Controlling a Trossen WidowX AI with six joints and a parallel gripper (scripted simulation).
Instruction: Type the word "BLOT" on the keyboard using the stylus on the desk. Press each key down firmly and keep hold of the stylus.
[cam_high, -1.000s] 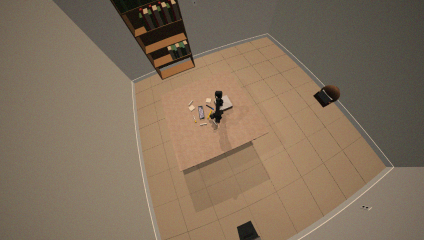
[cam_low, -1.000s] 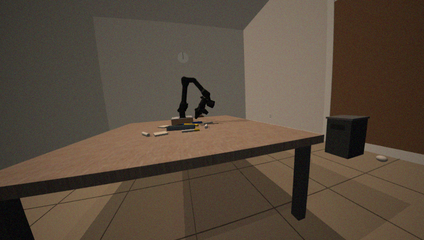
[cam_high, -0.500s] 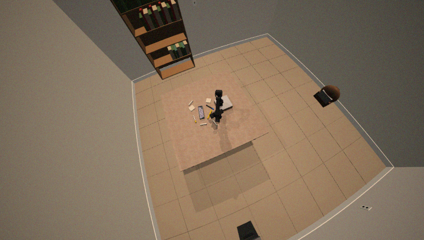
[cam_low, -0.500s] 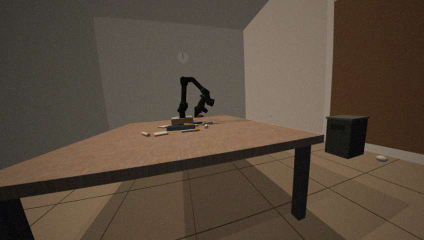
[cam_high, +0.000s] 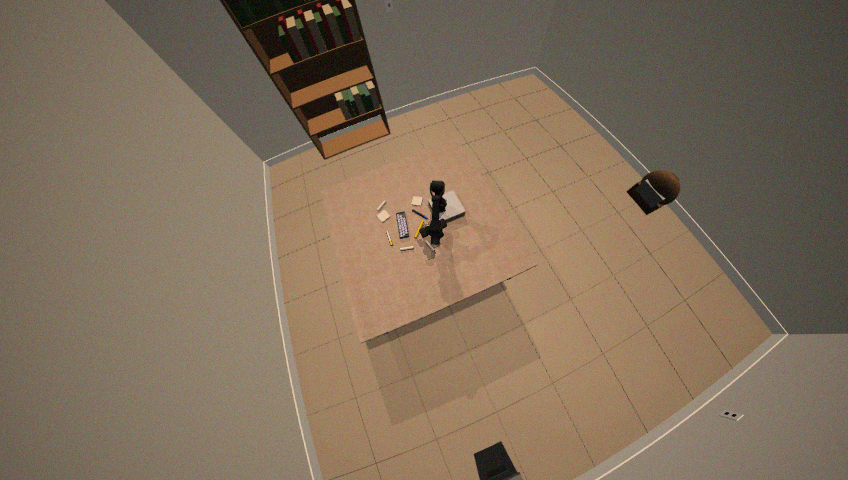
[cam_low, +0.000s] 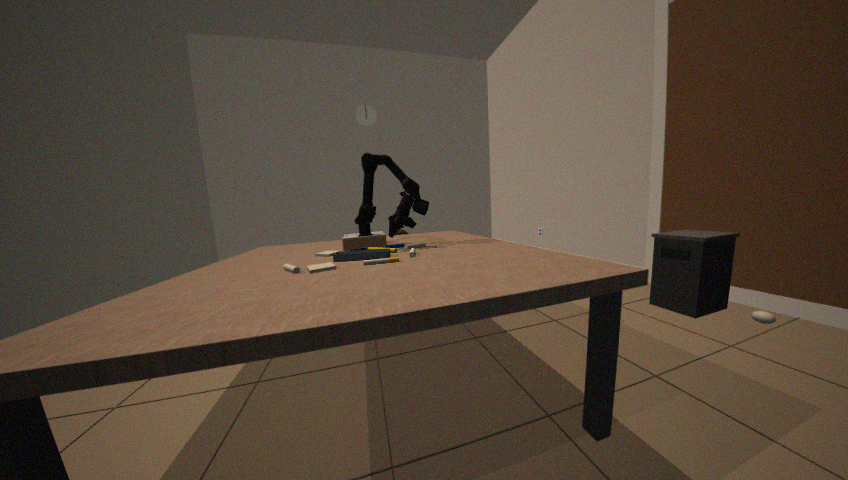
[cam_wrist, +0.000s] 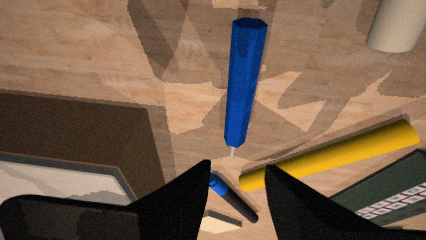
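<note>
My gripper tip is now 2 cm to the left of the blue stylus and 5 cm above it. From my gripper tip the other things lie so: yellow pen 8 cm ahead, 4 cm to the right, 4 cm below; then cream pad 32 cm ahead, 24 cm to the right, 5 cm below.
</note>
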